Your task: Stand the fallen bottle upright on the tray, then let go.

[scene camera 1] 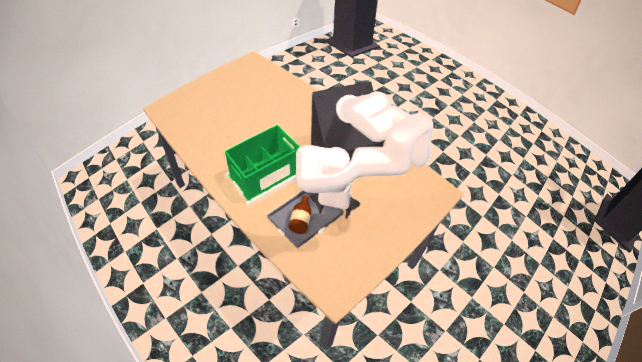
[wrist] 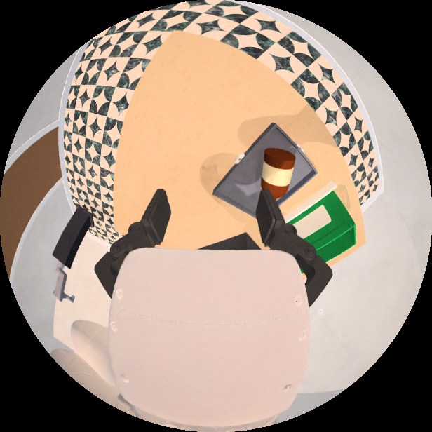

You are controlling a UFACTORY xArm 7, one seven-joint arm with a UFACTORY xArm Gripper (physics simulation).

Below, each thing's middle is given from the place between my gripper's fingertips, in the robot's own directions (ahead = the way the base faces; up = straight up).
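My hand is 10 mm short of the brown bottle (wrist: pixel 277 166), 190 mm above it and 160 mm to the left of it.
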